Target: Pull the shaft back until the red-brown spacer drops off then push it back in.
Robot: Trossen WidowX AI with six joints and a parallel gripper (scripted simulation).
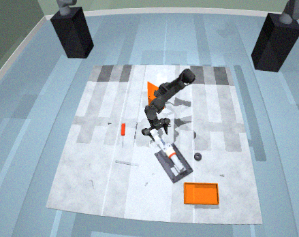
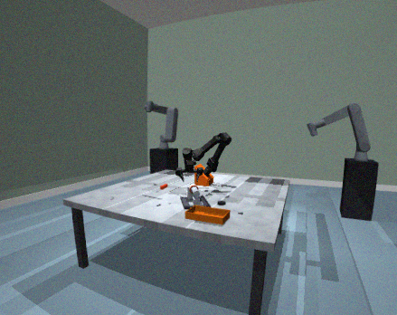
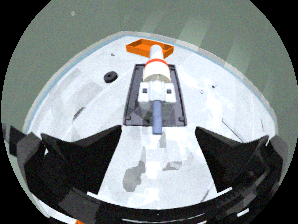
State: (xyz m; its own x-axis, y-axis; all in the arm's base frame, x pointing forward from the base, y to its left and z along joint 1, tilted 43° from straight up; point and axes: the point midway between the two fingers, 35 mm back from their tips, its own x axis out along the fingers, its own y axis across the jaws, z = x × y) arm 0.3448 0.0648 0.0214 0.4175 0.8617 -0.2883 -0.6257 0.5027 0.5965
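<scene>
Now: the shaft 70 mm ahead of my gripper tip, 60 mm to the left of it and 20 mm below it. The rest, counted from my gripper tip: orange tray (290 mm ahead, 280 mm to the left, 90 mm below); then red-brown spacer (100 mm ahead, 80 mm to the left, 20 mm below); then black ring (250 mm to the left, 90 mm below, 50 mm ahead).
</scene>
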